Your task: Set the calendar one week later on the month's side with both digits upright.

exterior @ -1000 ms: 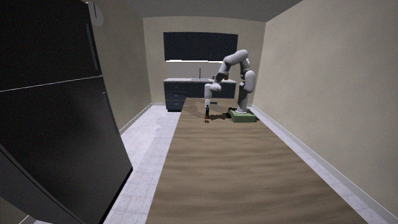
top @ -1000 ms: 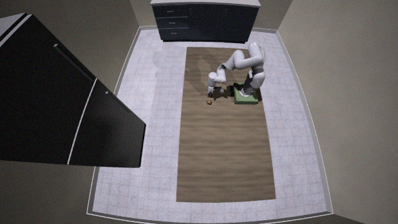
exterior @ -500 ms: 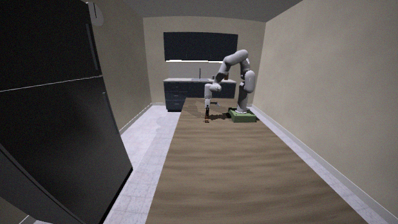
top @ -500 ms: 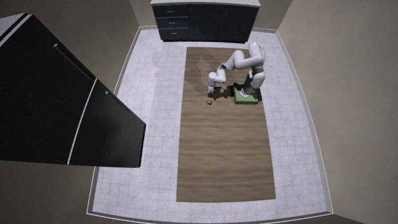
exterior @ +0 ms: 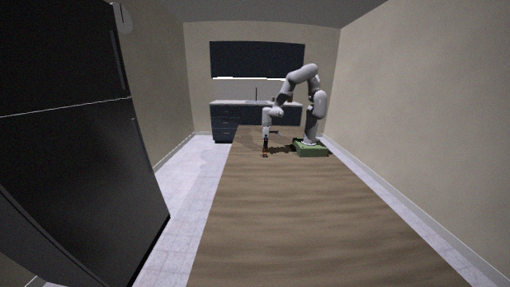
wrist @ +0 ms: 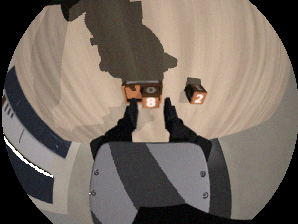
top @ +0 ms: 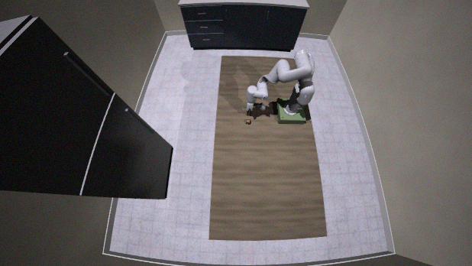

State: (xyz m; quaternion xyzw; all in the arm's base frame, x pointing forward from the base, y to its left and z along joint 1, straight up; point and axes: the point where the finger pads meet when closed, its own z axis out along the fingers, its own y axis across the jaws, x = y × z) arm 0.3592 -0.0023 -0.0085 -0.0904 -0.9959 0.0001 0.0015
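The calendar tray lies 60 mm below my hand and 20 mm to the right of it. Round my hand: calendar cube (90 mm to the left, 50 mm below, 20 mm ahead).
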